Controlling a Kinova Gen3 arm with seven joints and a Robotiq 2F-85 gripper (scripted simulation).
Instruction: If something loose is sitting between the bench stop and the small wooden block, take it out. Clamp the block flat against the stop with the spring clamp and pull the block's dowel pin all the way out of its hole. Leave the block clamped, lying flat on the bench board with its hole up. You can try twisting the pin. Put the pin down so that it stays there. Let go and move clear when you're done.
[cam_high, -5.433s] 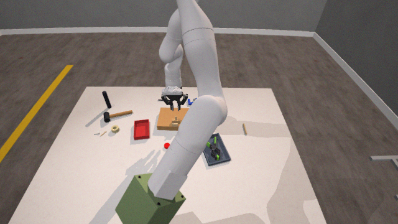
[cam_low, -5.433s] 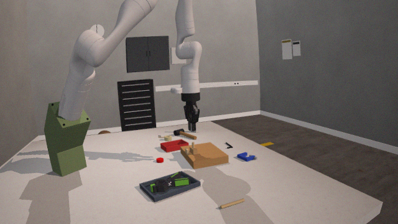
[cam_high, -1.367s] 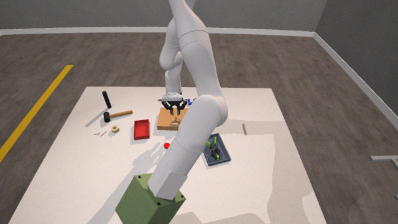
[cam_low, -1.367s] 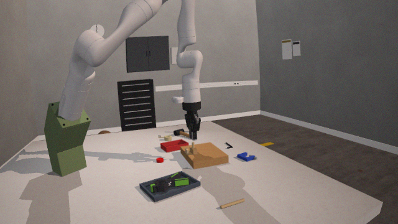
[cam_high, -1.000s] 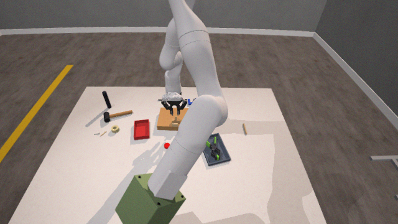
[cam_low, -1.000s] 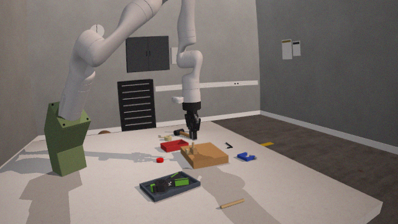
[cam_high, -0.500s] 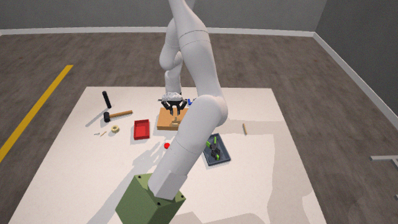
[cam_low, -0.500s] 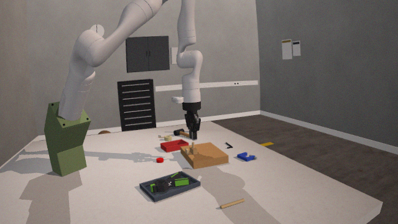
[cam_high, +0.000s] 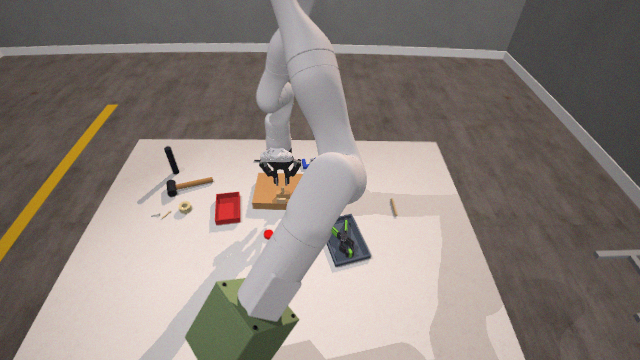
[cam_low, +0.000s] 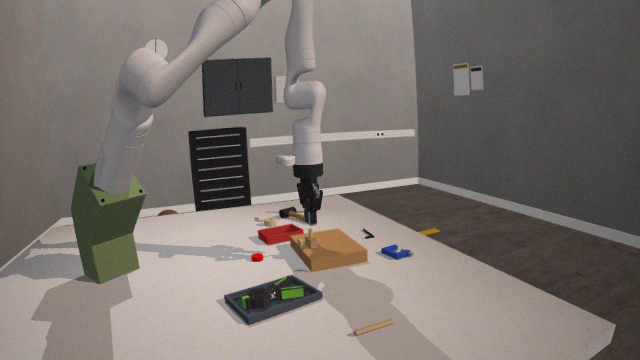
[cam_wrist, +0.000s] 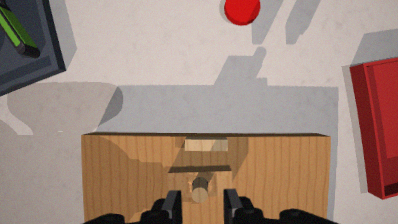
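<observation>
Now: hand 50 mm above the dowel pin. The rest, counted from my hand: wooden bench board: 40 mm ahead, 10 mm to the right, 90 mm below; red disc: 120 mm behind, 80 mm to the left, 100 mm below; red tray: 20 mm ahead, 190 mm to the left, 100 mm below.
</observation>
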